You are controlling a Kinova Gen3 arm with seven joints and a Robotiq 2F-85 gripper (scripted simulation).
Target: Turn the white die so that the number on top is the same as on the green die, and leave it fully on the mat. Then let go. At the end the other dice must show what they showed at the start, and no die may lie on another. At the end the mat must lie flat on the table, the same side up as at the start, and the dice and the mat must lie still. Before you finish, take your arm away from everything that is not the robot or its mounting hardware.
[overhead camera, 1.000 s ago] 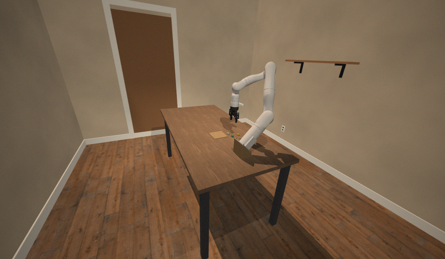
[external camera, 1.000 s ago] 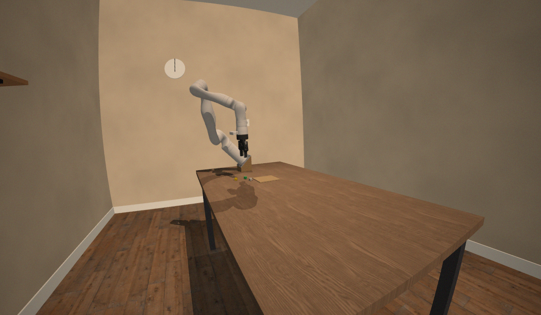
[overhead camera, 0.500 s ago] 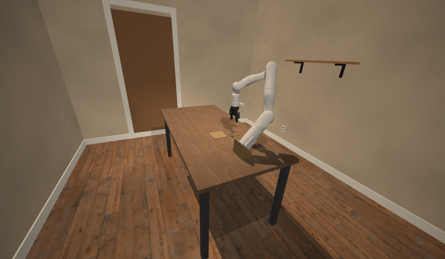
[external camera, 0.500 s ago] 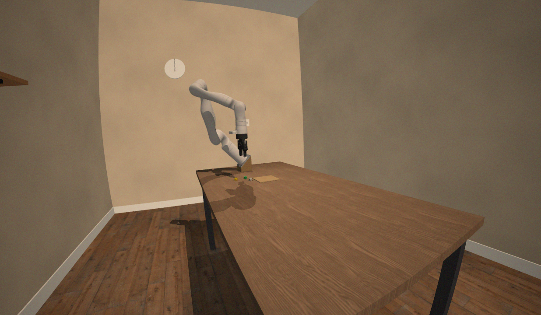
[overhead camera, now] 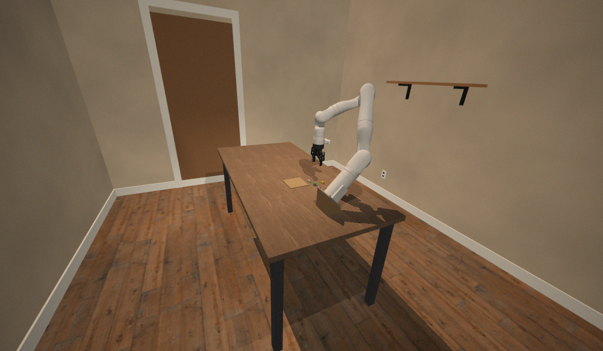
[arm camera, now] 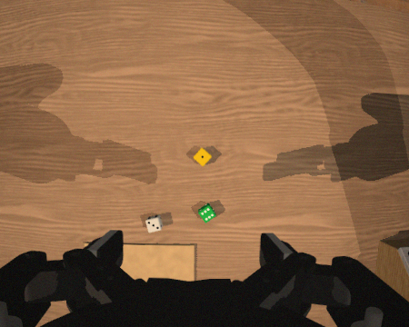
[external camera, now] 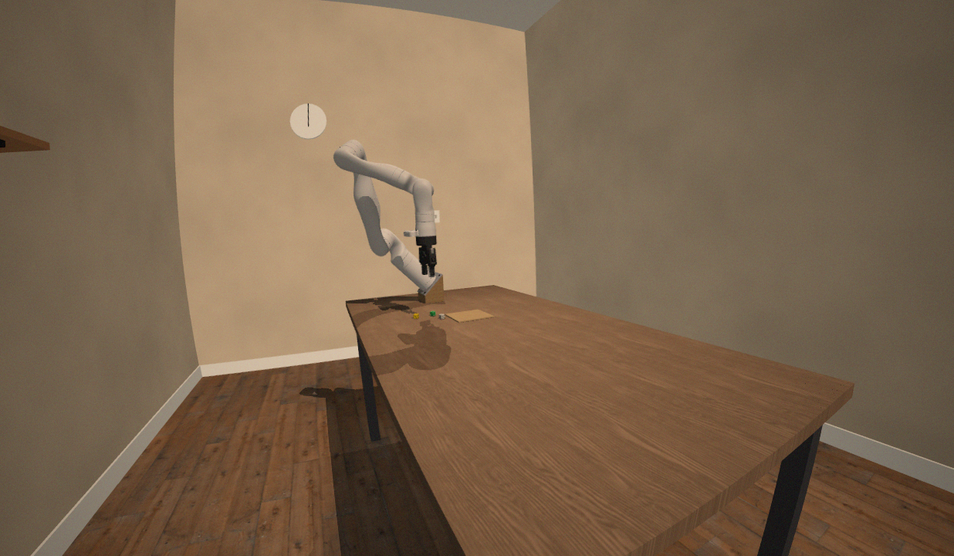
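Now: the green die 15 cm below my hand, 2 cm behind it and 1 cm to the left of it. Round my hand: tan mat 16 cm below, 12 cm to the left, 8 cm ahead; white die 15 cm below, 5 cm ahead, 2 cm to the left; yellow die 15 cm below, 5 cm to the right, 1 cm behind.
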